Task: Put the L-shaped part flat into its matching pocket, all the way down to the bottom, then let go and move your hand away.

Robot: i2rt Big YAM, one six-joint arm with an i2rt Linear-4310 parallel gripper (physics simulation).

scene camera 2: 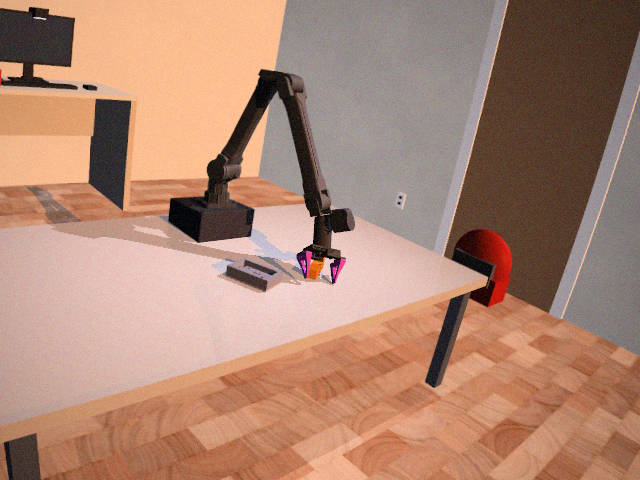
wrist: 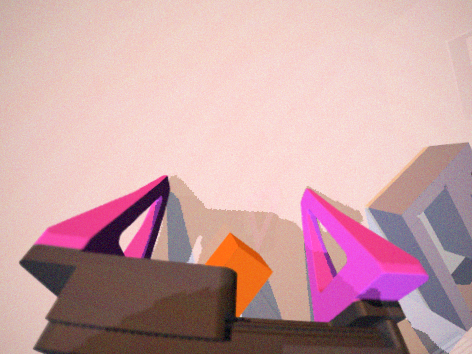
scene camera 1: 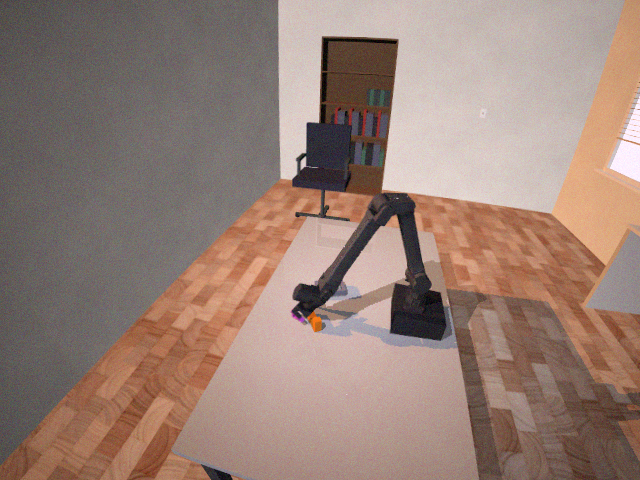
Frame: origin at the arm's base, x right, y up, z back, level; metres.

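Where they show: gripper, fingertip midpoint: (scene camera 2: 320, 281) (wrist: 236, 188) (scene camera 1: 300, 309); arm's base, origin of the base link: (scene camera 2: 216, 205) (scene camera 1: 413, 302).
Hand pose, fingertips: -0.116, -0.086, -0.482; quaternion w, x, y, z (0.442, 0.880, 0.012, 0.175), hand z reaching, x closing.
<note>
Things, the pixels of their centre, and the offset from my fingertips, as dx, dy, dz. Level surfaces: height alone.
- orange L-shaped part, body centre: (wrist: 201, 329) (scene camera 2: 316, 263) (scene camera 1: 313, 317) -0.043, +0.018, +0.079
- grey block with the pocket, body centre: (wrist: 447, 235) (scene camera 2: 254, 274) (scene camera 1: 329, 288) +0.182, +0.006, +0.086
- table, its level: dy -0.012
The orange L-shaped part (scene camera 1: 315, 323) (scene camera 2: 314, 270) (wrist: 248, 267) is on the table beside the pocket block. In the wrist view it shows between and behind my fingers, partly hidden by the gripper body. My gripper (scene camera 1: 298, 316) (scene camera 2: 320, 279) (wrist: 236, 188) is open, its pink fingers wide apart and low over the table around the part, with nothing gripped. The grey block with the pocket (scene camera 2: 265, 282) (wrist: 387, 230) stands to the left of the gripper in scene camera 2 and at the right edge of the wrist view. In scene camera 1 the arm partly hides the block (scene camera 1: 341, 289).
The arm's black base box (scene camera 1: 417, 312) (scene camera 2: 210, 221) stands on the table (scene camera 1: 330, 413) (scene camera 2: 129, 330). The far table edge and an office chair (scene camera 1: 323, 175) are beyond the arm in scene camera 1. A faint pale outline lies near the table's far end there.
</note>
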